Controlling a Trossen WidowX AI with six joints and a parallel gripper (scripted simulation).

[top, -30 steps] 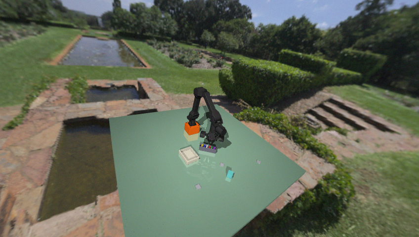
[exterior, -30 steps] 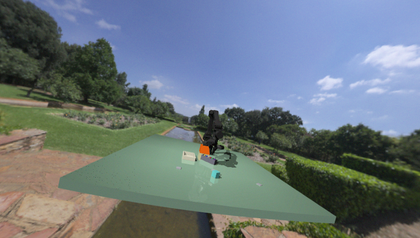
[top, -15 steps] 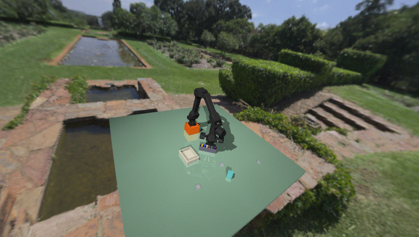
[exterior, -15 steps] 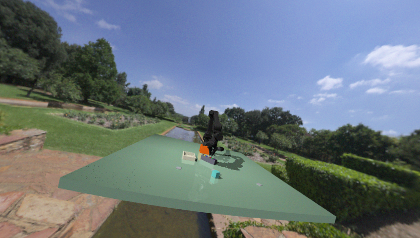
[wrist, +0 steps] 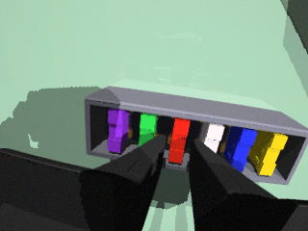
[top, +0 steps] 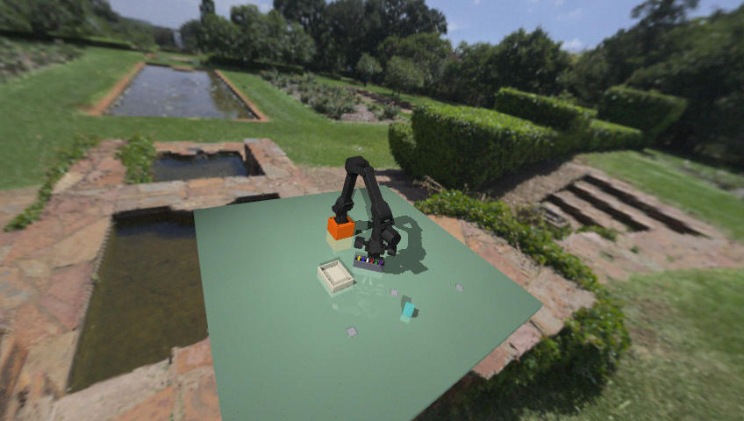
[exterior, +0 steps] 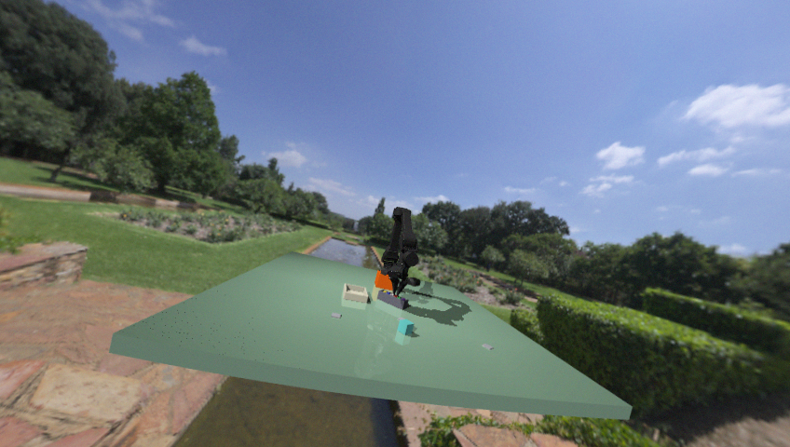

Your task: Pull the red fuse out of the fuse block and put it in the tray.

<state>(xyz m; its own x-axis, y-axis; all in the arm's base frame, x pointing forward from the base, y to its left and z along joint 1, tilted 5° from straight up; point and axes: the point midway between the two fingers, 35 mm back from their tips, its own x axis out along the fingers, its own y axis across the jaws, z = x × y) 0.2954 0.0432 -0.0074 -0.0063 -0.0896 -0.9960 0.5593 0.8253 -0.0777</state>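
My gripper tip is 20 mm above the red fuse. From my gripper tip the other things lie so: purple fuse: 20 mm ahead, 30 mm to the left, 20 mm below; then white fuse: 10 mm behind, 20 mm to the right, 20 mm below; then green fuse: 10 mm ahead, 20 mm to the left, 20 mm below.
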